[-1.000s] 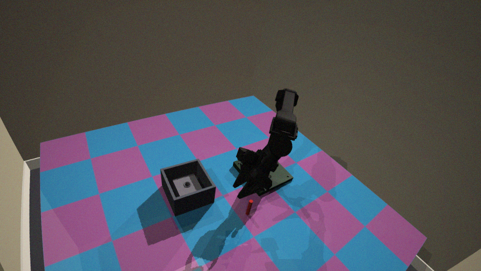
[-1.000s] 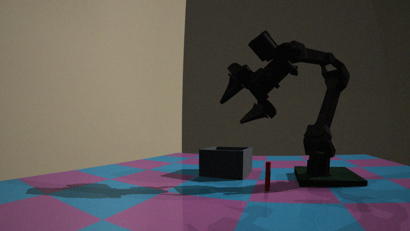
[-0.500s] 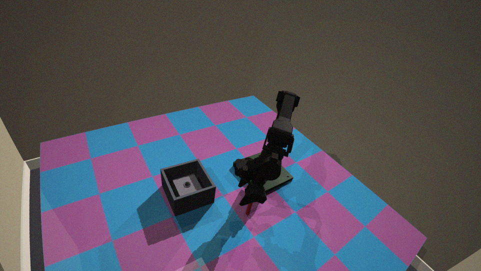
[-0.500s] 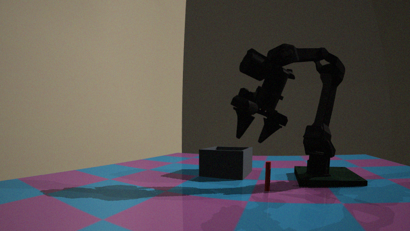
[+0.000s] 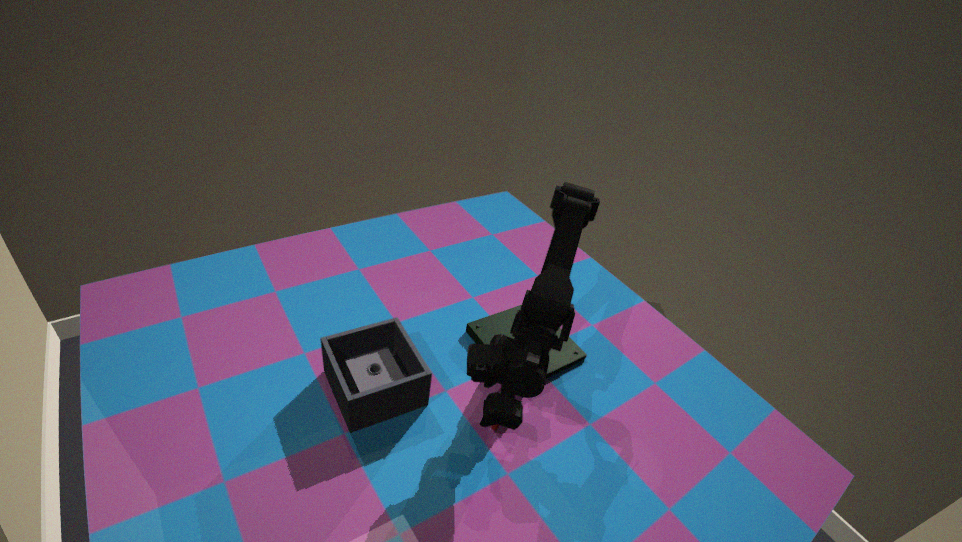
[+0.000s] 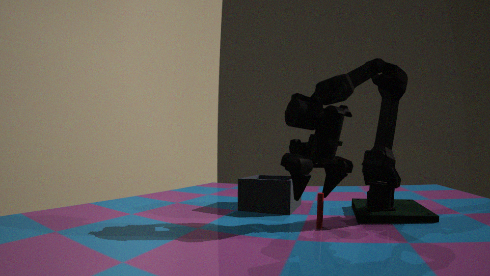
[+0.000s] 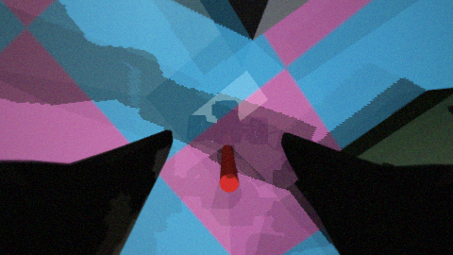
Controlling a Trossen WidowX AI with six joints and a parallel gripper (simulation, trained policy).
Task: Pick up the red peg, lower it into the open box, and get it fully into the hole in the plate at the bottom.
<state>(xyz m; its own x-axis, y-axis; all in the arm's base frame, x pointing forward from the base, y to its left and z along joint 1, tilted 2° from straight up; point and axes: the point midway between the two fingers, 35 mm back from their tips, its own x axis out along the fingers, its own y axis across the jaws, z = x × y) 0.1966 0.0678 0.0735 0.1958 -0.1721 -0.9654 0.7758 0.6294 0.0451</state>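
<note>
My gripper tip is now 2 cm past the red peg, 2 cm to the right of it and 2 cm above it. From my gripper tip the other things lie so: grey plate (10 cm ahead, 20 cm to the right, 2 cm below); then dark grey box (10 cm ahead, 20 cm to the right, 4 cm below).
</note>
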